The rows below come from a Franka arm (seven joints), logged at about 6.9 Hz.
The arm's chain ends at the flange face. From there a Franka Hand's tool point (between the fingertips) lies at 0.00 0.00 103.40 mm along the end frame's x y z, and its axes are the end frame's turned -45 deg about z.
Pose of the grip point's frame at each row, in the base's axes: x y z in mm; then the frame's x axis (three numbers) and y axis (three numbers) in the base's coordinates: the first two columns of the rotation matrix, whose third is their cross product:
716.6 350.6 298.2 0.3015 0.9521 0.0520 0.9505 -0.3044 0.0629
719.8 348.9 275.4 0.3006 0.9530 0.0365 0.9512 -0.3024 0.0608
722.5 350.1 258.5 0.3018 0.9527 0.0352 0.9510 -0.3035 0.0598
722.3 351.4 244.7 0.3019 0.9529 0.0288 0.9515 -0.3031 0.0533
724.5 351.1 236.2 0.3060 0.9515 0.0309 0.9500 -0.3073 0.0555
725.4 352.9 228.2 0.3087 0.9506 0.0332 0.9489 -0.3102 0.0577
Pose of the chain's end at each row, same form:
708.8 347.5 401.3 0.8853 0.4580 0.0812 0.4589 -0.8885 0.0077
712.7 347.2 378.5 0.8852 0.4600 0.0688 0.4600 -0.8877 0.0172
715.5 348.5 361.7 0.8859 0.4591 0.0672 0.4591 -0.8883 0.0174
716.1 350.2 347.9 0.8863 0.4595 0.0581 0.4593 -0.8881 0.0173
718.1 349.8 339.4 0.8881 0.4555 0.0611 0.4554 -0.8901 0.0174
718.7 351.5 331.4 0.8893 0.4528 0.0643 0.4527 -0.8915 0.0173

